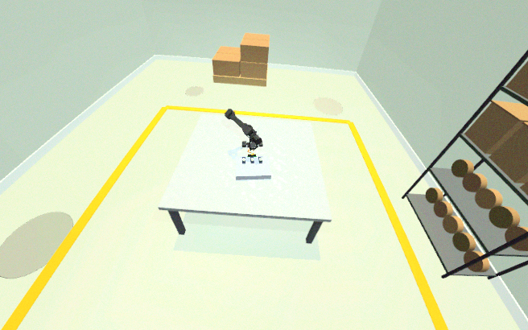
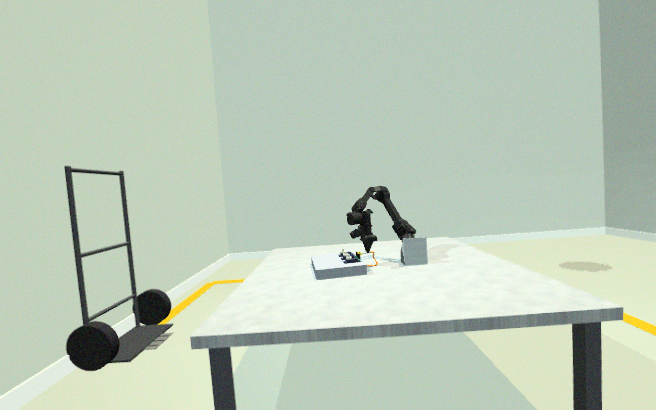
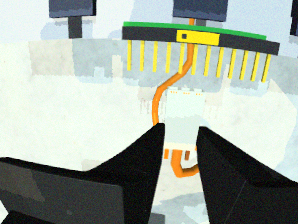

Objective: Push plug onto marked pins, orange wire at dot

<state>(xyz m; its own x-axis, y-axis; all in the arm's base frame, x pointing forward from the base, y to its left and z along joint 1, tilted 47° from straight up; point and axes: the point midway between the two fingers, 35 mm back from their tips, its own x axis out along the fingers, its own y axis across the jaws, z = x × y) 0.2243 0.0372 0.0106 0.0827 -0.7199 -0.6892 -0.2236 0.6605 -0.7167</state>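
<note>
The yellow band is 5 cm ahead of my gripper tip and 1 cm to the left of it. The rest, counted from my gripper tip: dark dot 5 cm ahead, 2 cm to the left; then grey printed holder 20 cm ahead, 4 cm to the left, 5 cm below.
</note>
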